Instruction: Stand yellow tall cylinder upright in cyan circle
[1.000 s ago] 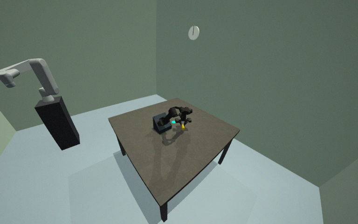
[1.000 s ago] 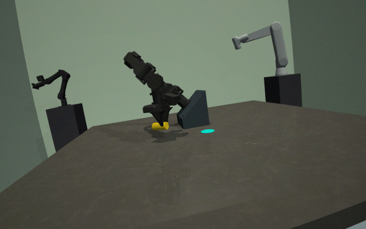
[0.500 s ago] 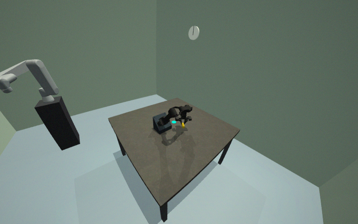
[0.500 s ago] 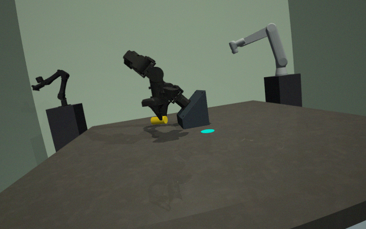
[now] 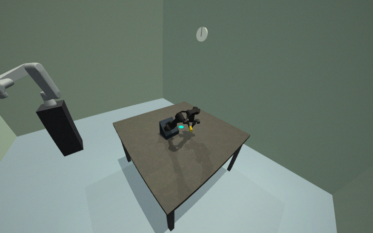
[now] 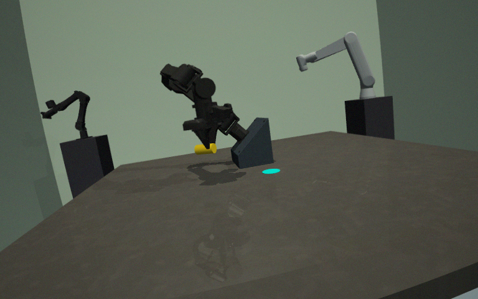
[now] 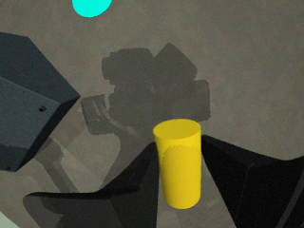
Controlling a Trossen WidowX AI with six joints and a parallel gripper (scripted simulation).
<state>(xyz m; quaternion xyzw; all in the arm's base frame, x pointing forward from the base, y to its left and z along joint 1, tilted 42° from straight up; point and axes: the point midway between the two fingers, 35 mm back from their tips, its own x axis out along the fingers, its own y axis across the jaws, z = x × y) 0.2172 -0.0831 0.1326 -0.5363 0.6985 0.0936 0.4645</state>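
My gripper tip is 190 mm to the right of the cyan circle, 110 mm above it and 30 mm short of it. Round my gripper tip: yellow tall cylinder: 20 mm to the right, 10 mm behind.
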